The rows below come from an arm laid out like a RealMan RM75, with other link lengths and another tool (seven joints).
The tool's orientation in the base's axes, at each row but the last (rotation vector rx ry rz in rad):
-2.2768, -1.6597, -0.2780
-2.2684, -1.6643, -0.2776
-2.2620, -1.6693, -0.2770
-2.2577, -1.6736, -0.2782
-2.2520, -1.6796, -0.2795
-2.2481, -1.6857, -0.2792
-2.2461, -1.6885, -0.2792
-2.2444, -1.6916, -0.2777
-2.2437, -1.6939, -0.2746
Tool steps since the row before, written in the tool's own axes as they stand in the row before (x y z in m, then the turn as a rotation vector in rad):
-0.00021, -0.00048, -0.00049, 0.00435, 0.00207, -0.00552
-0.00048, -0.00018, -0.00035, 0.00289, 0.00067, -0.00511
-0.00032, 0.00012, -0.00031, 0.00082, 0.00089, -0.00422
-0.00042, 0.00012, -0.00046, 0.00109, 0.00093, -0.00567
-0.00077, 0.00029, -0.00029, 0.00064, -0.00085, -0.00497
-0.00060, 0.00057, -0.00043, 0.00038, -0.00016, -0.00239
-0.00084, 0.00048, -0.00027, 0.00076, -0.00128, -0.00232
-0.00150, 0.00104, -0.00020, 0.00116, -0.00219, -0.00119
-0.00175, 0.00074, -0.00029, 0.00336, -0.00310, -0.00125
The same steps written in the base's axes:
-0.00051, -0.00023, 0.00045, 0.00345, 0.00131, 0.00633
-0.00031, -0.00050, 0.00019, 0.00166, 0.00055, 0.00564
0.00003, -0.00043, 0.00016, 0.00123, -0.00104, 0.00409
0.00000, -0.00057, 0.00027, 0.00139, -0.00133, 0.00552
0.00006, -0.00087, -0.00003, -0.00047, -0.00102, 0.00496
0.00039, -0.00084, 0.00012, 0.00003, -0.00049, 0.00238
0.00023, -0.00097, -0.00010, -0.00093, 0.00016, 0.00259
0.00058, -0.00168, -0.00046, -0.00173, 0.00116, 0.00179
0.00023, -0.00186, -0.00042, -0.00199, 0.00334, 0.00271

